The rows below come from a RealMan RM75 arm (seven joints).
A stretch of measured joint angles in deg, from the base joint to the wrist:
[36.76, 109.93, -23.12, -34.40, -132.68, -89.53, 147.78]
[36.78, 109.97, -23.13, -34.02, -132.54, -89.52, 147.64]
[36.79, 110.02, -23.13, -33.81, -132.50, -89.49, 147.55]
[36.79, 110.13, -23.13, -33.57, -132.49, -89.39, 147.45]
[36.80, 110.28, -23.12, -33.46, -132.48, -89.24, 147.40]
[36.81, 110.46, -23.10, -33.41, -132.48, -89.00, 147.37]
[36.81, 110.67, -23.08, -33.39, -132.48, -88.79, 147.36]
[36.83, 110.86, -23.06, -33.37, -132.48, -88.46, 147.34]
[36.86, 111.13, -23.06, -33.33, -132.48, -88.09, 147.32]
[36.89, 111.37, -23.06, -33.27, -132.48, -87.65, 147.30]
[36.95, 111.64, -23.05, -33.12, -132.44, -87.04, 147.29]
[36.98, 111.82, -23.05, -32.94, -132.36, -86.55, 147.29]
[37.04, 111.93, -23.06, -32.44, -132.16, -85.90, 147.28]
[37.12, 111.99, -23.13, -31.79, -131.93, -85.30, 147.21]
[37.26, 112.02, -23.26, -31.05, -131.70, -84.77, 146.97]
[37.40, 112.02, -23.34, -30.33, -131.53, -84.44, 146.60]
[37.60, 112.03, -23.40, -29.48, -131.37, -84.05, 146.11]
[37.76, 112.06, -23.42, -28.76, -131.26, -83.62, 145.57]
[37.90, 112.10, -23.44, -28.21, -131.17, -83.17, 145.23]
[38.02, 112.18, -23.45, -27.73, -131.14, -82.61, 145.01]
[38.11, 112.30, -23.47, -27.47, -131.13, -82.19, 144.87]
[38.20, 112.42, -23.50, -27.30, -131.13, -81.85, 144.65]
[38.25, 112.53, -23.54, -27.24, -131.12, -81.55, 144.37]
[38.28, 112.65, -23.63, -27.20, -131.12, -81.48, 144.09]
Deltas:
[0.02, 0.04, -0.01, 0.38, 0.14, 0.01, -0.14]
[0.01, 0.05, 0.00, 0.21, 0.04, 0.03, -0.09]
[0.00, 0.11, 0.00, 0.24, 0.01, 0.10, -0.10]
[0.01, 0.15, 0.01, 0.11, 0.01, 0.15, -0.05]
[0.01, 0.18, 0.02, 0.05, 0.00, 0.24, -0.03]
[0.00, 0.21, 0.02, 0.02, 0.00, 0.21, -0.01]
[0.02, 0.19, 0.02, 0.02, 0.00, 0.33, -0.02]
[0.03, 0.27, 0.00, 0.04, 0.00, 0.37, -0.02]
[0.03, 0.24, 0.00, 0.06, 0.00, 0.44, -0.02]
[0.06, 0.27, 0.01, 0.15, 0.04, 0.61, -0.01]
[0.03, 0.18, 0.00, 0.18, 0.08, 0.49, 0.00]
[0.06, 0.11, -0.01, 0.50, 0.20, 0.65, -0.01]
[0.08, 0.06, -0.07, 0.65, 0.23, 0.60, -0.07]
[0.14, 0.03, -0.13, 0.74, 0.23, 0.53, -0.24]
[0.14, 0.00, -0.08, 0.72, 0.17, 0.33, -0.37]
[0.20, 0.01, -0.06, 0.85, 0.16, 0.39, -0.49]
[0.16, 0.03, -0.02, 0.72, 0.11, 0.43, -0.54]
[0.14, 0.04, -0.02, 0.55, 0.09, 0.45, -0.34]
[0.12, 0.08, -0.01, 0.48, 0.03, 0.56, -0.22]
[0.09, 0.12, -0.02, 0.26, 0.01, 0.42, -0.14]
[0.09, 0.12, -0.03, 0.17, 0.00, 0.34, -0.22]
[0.05, 0.11, -0.04, 0.06, 0.01, 0.30, -0.28]
[0.03, 0.12, -0.09, 0.04, 0.00, 0.07, -0.28]

